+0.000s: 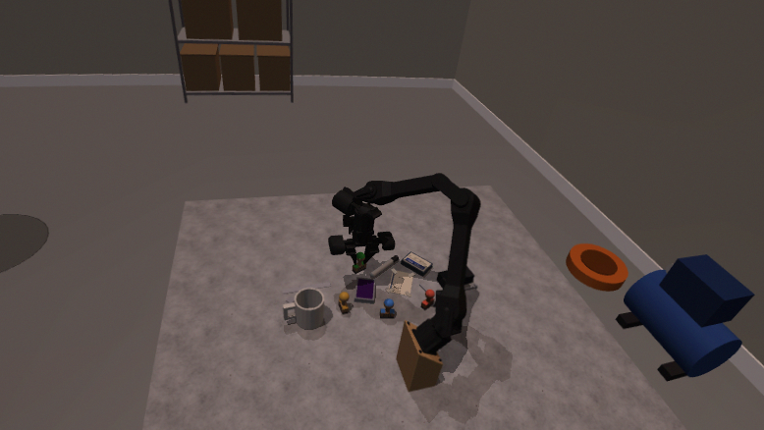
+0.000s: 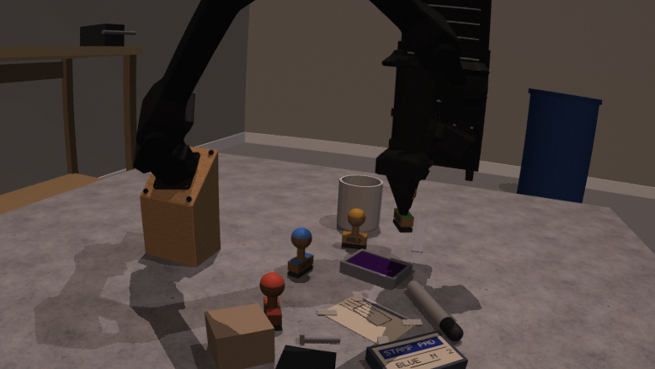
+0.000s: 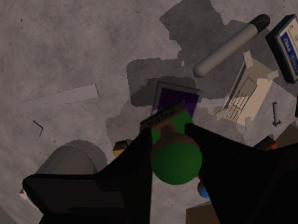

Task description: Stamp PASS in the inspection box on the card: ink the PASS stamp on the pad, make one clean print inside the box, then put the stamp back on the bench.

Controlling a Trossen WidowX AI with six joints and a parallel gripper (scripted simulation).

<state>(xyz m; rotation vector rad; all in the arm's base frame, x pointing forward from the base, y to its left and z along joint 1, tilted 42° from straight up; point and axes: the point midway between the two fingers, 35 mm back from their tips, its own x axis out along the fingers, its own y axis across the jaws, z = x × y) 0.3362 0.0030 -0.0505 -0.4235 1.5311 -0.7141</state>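
Now: the ink pad 90 mm below my gripper tip, 30 mm behind it and 10 mm to the right of it. The rest, counted from my gripper tip: green-knobbed pass stamp: right at my gripper tip; marker: 130 mm to the right, 90 mm below, 60 mm ahead; blue-knobbed stamp: 140 mm behind, 70 mm below, 40 mm to the right.
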